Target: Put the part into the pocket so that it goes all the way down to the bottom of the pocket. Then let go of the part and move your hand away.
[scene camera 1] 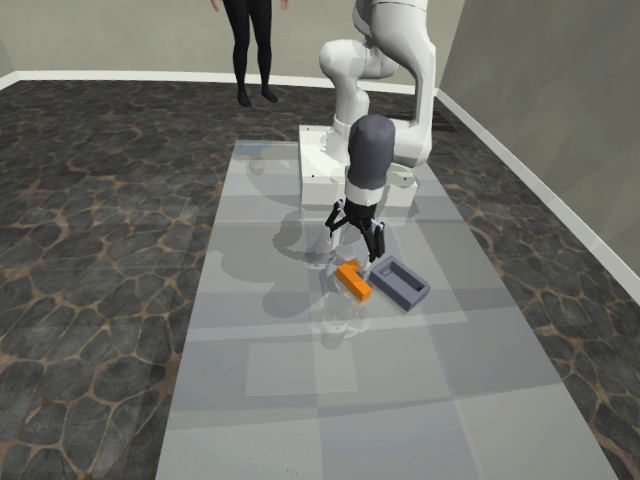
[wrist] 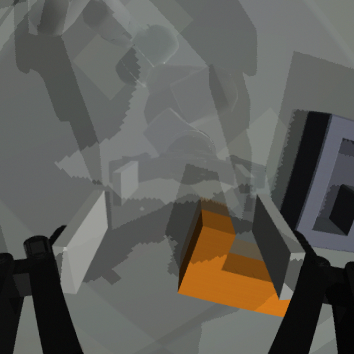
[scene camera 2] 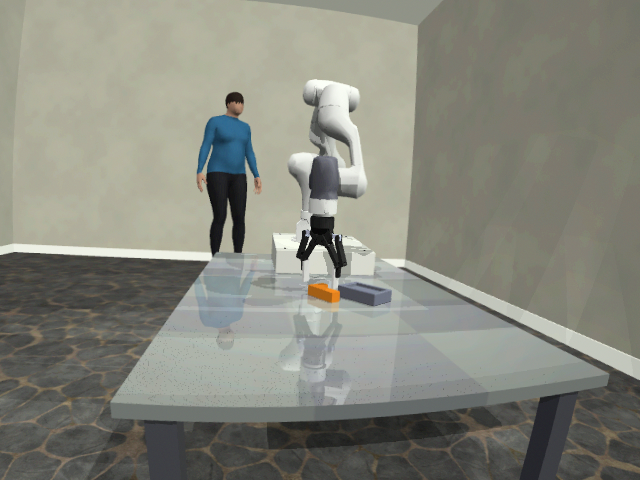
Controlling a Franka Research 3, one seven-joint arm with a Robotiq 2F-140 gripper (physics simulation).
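The orange L-shaped part [scene camera 1: 354, 283] [scene camera 2: 324, 293] [wrist: 225, 290] lies flat on the table, left of the grey-blue block with the pocket. The block [scene camera 1: 392, 291] [scene camera 2: 364, 296] [wrist: 322, 175] stands apart from it; its recess faces up and shows no part in it. My gripper [scene camera 1: 350, 264] [scene camera 2: 320, 282] [wrist: 179, 211] points down with its fingers wide apart and nothing held between them. It is above and slightly behind the part in the scene views. In the wrist view the part's short arm shows between the fingers, and the right finger covers the end of its long arm.
The glossy table [scene camera 1: 279, 439] [scene camera 2: 361, 413] carries reflections and shadows. The white robot base [scene camera 1: 320, 191] [scene camera 2: 289, 263] stands at its back. The block's near side is close to my right finger. A person [scene camera 1: 250, 46] [scene camera 2: 227, 149] stands behind the table at the left.
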